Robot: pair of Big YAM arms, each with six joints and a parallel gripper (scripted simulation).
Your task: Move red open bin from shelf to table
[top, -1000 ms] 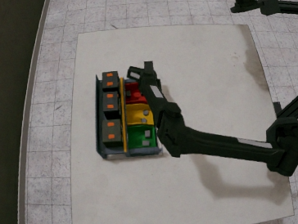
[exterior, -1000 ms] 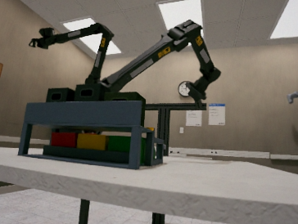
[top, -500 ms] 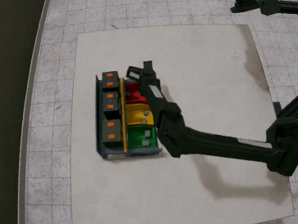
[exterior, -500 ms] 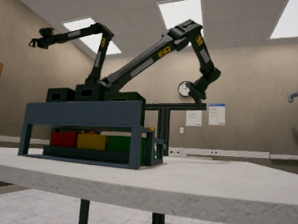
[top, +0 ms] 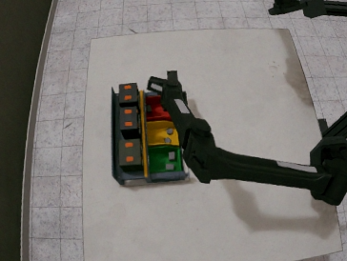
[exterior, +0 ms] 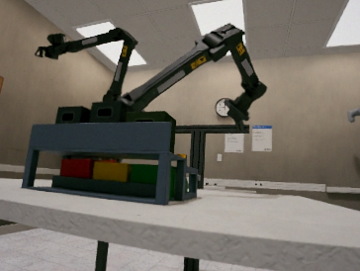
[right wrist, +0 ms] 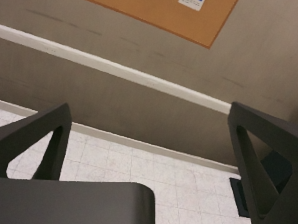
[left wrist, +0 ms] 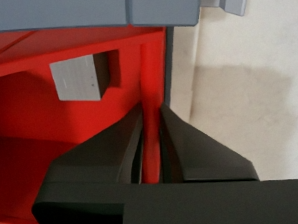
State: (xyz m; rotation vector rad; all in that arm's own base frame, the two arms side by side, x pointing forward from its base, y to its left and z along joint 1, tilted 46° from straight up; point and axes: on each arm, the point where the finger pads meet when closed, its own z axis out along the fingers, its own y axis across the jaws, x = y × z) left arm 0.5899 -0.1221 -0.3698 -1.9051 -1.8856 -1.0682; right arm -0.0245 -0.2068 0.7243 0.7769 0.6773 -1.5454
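Now: the red bin 80 mm ahead of my left hand. Also, from my left hand: green bin: 70 mm ahead, 230 mm to the left, 10 mm below; yellow bin: 80 mm ahead, 110 mm to the left, 10 mm below.
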